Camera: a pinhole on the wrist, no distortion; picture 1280 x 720 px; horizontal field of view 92.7 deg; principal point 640.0 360.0 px. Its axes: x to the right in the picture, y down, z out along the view. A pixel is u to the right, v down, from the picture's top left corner.
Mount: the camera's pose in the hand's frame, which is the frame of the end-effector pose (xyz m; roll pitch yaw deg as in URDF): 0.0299 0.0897 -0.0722 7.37 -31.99 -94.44
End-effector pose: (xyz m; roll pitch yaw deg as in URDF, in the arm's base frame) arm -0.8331 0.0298 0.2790 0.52 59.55 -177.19
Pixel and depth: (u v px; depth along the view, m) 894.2 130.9 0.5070
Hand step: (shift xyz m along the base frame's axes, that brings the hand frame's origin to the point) -0.2661 -0.1928 0.4139
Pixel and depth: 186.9 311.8 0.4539
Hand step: -0.0724 -0.6203 0.0873
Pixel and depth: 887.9 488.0 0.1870
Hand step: -0.1306 -0.1303 0.0252
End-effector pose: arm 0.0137 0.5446 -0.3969 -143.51 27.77 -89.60
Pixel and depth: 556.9 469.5 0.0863
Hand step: -0.1195 0.0038 -0.0916
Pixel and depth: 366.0 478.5 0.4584
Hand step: -0.2817 0.1376 -0.4621
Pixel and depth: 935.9 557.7 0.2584
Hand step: 0.0336 0.0436 -0.2589
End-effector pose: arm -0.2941 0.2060 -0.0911 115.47 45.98 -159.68
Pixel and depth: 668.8 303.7 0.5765
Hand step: -0.2452 0.4867 0.1632
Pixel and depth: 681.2 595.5 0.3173
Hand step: -0.2668 0.2224 -0.0032
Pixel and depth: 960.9 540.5 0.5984
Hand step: -0.2084 0.5817 -0.1912
